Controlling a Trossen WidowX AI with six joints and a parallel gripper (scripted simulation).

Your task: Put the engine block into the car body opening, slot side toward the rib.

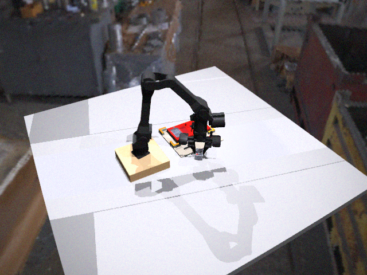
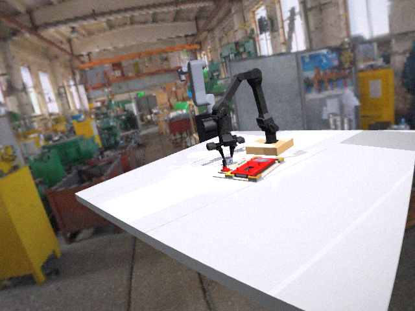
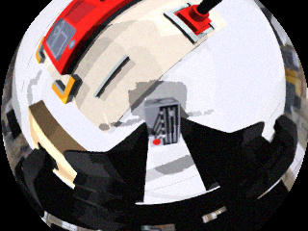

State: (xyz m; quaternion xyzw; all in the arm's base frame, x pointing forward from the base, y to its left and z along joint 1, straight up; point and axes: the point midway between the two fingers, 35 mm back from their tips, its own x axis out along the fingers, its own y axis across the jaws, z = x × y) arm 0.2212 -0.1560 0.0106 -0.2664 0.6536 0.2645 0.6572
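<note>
The black upright peg lies 13 cm ahead of my gripper tip, 5 cm to the left of it and 2 cm above it. Round my gripper tip: grey engine block (1 cm below).
</note>
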